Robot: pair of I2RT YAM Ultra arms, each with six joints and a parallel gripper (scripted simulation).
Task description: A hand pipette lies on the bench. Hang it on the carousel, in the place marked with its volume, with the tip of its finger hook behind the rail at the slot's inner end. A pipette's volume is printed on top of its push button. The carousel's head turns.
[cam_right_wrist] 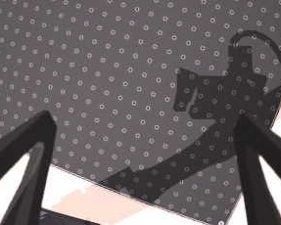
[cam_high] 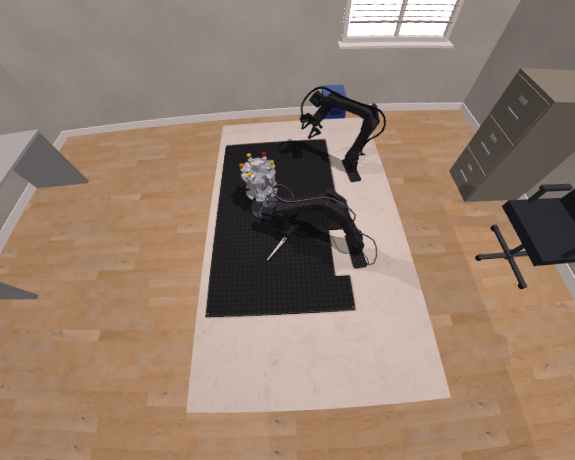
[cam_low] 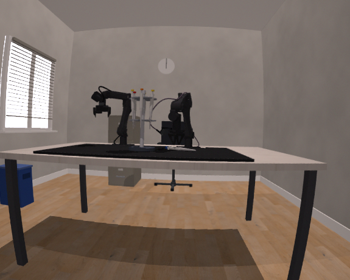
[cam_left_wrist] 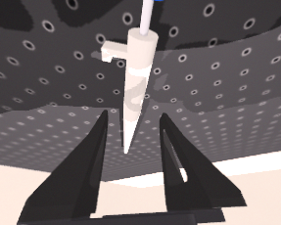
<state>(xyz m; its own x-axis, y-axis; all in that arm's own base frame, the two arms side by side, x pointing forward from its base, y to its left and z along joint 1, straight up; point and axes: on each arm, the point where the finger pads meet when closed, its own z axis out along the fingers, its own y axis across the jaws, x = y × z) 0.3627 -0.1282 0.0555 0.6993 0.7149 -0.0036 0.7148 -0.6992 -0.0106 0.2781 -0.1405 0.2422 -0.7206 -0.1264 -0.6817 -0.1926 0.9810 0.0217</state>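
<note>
The hand pipette is 30 mm ahead of my left hand, 20 mm to the left of it and 30 mm below it.
</note>
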